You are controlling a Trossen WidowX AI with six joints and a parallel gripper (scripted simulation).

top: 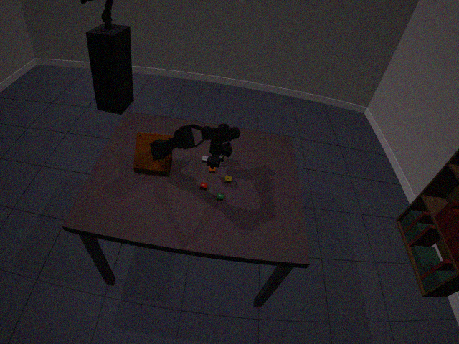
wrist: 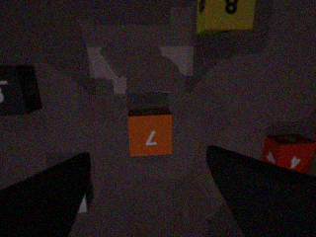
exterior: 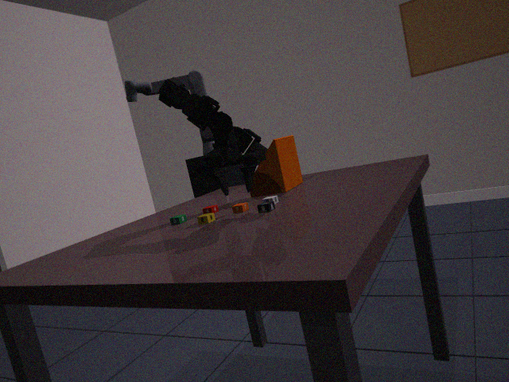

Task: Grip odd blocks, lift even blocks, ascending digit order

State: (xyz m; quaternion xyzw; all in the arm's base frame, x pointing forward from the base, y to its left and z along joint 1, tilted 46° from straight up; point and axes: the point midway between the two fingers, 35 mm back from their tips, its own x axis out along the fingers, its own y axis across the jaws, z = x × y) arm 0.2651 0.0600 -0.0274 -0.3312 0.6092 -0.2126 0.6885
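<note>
Right now the orange block is 4 cm below my gripper tip. Also, from my gripper tip: yellow block (9 cm ahead, 4 cm to the right, 4 cm below); dark block (3 cm ahead, 10 cm to the left, 4 cm below); white block (5 cm behind, 6 cm to the left, 4 cm below).
</note>
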